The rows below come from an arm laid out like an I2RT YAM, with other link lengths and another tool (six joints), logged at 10 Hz.
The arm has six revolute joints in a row. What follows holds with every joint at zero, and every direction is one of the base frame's.
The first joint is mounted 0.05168 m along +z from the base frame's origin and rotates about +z.
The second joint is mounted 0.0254 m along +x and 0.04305 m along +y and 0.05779 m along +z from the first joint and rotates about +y.
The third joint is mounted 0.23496 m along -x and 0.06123 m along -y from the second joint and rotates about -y.
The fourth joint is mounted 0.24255 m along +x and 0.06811 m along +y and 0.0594 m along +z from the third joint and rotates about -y.
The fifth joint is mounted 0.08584 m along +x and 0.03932 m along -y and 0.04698 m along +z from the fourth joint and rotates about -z.
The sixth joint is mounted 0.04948 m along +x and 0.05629 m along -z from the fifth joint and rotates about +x.
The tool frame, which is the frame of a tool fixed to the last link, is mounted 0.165 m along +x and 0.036 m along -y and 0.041 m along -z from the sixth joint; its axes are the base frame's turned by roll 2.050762, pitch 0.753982 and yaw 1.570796 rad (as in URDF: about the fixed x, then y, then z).
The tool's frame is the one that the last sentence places.
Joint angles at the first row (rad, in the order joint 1, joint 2, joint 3, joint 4, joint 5, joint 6):
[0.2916, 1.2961, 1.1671, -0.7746, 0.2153, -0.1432]
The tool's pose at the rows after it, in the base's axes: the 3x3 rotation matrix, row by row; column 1 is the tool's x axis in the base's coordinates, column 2 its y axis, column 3 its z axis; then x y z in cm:
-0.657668 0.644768 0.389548; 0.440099 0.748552 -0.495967; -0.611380 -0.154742 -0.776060; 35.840 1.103 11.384
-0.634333 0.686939 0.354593; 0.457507 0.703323 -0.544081; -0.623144 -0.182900 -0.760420; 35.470 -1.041 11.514
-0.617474 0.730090 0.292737; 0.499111 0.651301 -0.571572; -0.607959 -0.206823 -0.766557; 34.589 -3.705 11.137
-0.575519 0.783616 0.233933; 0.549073 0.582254 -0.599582; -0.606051 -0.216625 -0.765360; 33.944 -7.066 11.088
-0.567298 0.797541 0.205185; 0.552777 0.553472 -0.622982; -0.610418 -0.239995 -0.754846; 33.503 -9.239 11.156
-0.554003 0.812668 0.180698; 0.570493 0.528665 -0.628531; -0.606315 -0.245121 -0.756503; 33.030 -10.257 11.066
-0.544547 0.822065 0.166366; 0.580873 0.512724 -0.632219; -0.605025 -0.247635 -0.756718; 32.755 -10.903 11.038
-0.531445 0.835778 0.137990; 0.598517 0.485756 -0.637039; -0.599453 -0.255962 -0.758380; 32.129 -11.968 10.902
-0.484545 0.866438 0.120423; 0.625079 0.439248 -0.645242; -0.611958 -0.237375 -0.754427; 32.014 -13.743 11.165
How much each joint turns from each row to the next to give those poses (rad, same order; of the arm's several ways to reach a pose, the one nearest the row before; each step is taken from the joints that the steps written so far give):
[-0.0183, -0.0001, 0.0000, -0.0038, 0.0523, -0.0004]
[-0.0351, 0.0001, 0.0000, -0.0137, 0.0397, 0.0000]
[-0.0721, 0.0000, 0.0000, -0.0290, -0.0004, 0.0000]
[-0.0968, 0.0000, 0.0000, -0.0061, -0.0004, -0.0092]
[-0.0607, 0.0000, -0.0011, -0.0016, 0.0000, -0.0393]
[-0.0309, 0.0000, 0.0000, -0.0068, -0.0004, 0.0004]
[-0.0195, -0.0001, 0.0000, -0.0027, 0.0004, -0.0004]
[-0.0332, 0.0001, -0.0008, -0.0091, 0.0000, -0.0007]
[-0.0538, 0.0004, 0.0000, 0.0228, -0.0004, 0.0007]

